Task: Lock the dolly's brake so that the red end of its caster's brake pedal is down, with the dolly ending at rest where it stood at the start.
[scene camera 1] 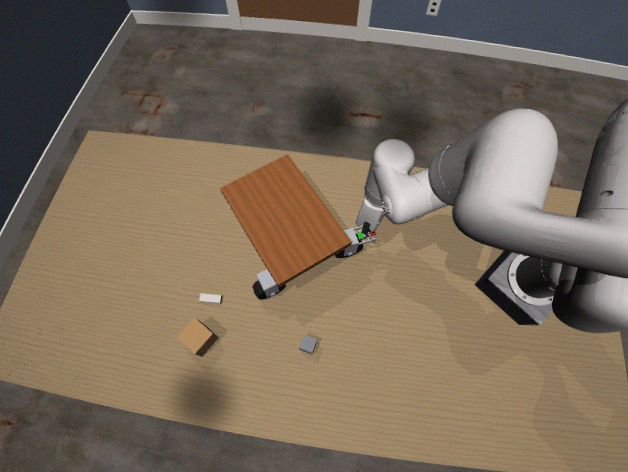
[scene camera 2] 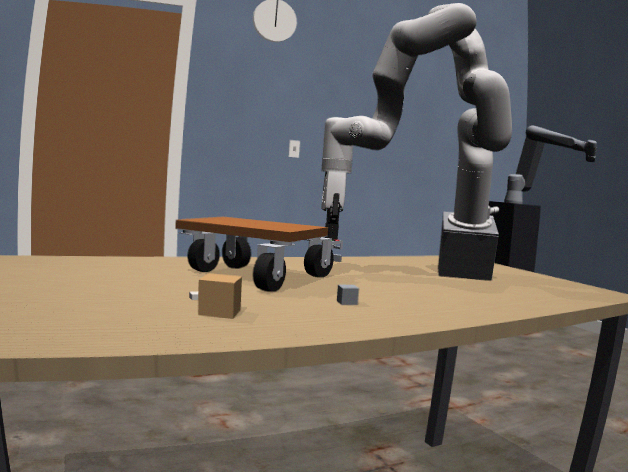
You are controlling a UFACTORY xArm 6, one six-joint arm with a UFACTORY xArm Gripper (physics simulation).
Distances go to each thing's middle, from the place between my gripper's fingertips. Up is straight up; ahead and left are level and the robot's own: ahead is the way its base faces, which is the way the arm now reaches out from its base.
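Dolly (scene camera 1: 292,230): 180 mm ahead of my hand, 20 mm to the left of it, 30 mm below it. Orange-brown block (scene camera 2: 219,295): 360 mm ahead of my hand, 330 mm to the left of it, 60 mm below it.
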